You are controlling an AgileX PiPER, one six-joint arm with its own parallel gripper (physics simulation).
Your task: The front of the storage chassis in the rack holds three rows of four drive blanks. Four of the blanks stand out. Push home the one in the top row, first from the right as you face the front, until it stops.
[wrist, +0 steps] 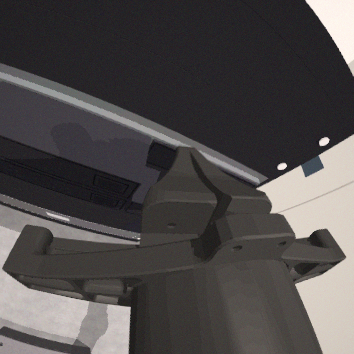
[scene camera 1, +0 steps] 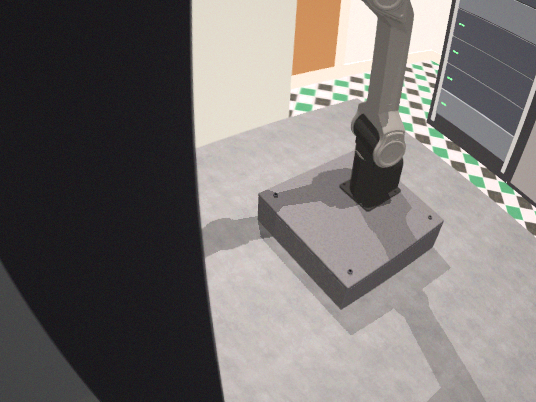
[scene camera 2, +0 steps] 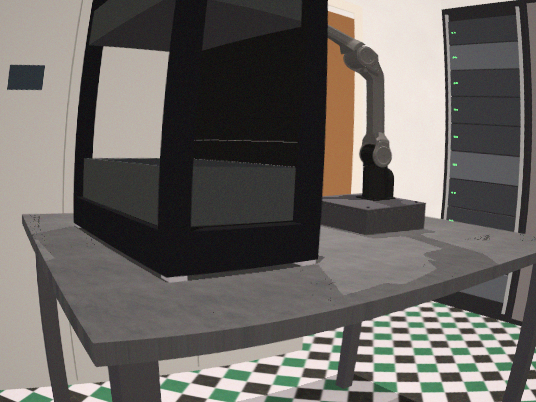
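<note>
The black rack (scene camera 1: 100,150) (scene camera 2: 176,240) (wrist: 190,65) hides the chassis front in both scene views. In the wrist view, part of the storage chassis (wrist: 100,105) shows at left, with a light strip along its edge. Below the strip lies a purple-grey surface with a shadow on it, then dark blank faces (wrist: 112,184) with square latch outlines. My gripper (wrist: 183,157) is shut and empty, its fingertips overlapping the light strip beside a small dark patch. The fingers hide what lies behind them, so I cannot tell contact or how far the top-row right blank stands out.
The arm's base block (scene camera 1: 345,225) (scene camera 2: 370,215) stands on the grey table (scene camera 1: 280,350) (scene camera 2: 250,300) beside the rack. A second rack with green lights (scene camera 1: 485,75) (scene camera 2: 482,110) stands behind at right. A wall with a blue panel (scene camera 2: 26,77) (wrist: 313,166) is on the rack's other side.
</note>
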